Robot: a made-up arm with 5 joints.
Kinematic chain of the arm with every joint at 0, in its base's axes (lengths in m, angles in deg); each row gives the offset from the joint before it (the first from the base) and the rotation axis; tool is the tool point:
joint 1: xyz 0 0 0.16 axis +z
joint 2: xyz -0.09 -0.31 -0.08 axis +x
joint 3: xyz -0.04 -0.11 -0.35 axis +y
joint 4: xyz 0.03 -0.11 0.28 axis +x
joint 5: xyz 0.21 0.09 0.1 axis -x
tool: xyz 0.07 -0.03 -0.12
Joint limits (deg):
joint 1: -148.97..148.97
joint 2: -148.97..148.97
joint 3: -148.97..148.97
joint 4: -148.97..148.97
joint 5: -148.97..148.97
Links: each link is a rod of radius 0.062 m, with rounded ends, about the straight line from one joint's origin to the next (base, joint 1, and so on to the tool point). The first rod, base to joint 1, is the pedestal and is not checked.
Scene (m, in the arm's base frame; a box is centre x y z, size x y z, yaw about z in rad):
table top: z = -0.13
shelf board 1: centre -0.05 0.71 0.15 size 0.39 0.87 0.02 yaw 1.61
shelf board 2: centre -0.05 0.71 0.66 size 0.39 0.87 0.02 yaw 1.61
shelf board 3: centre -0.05 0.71 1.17 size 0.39 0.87 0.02 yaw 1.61
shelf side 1: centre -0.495 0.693 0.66 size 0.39 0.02 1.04 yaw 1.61
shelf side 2: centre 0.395 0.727 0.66 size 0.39 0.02 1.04 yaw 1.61
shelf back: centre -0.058 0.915 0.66 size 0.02 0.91 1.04 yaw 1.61
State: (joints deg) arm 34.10 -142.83 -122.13 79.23 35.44
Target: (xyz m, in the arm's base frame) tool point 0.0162 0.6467 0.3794
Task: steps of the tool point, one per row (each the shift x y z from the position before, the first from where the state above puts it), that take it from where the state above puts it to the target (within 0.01 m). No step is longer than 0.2 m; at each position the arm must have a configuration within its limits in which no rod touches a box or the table.
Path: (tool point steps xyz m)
1: -0.1125 0.1251 -0.0250
2: -0.0681 0.1451 -0.0236
3: -0.0220 0.1511 -0.0225
4: 0.0213 0.1435 -0.0215
5: 0.0589 0.1248 -0.0211
6: 0.0878 0.0974 -0.0210
7: 0.0545 0.1149 0.0271
8: 0.0779 0.1050 0.0266
9: 0.0981 0.0885 0.0251
10: 0.1140 0.0659 0.0220

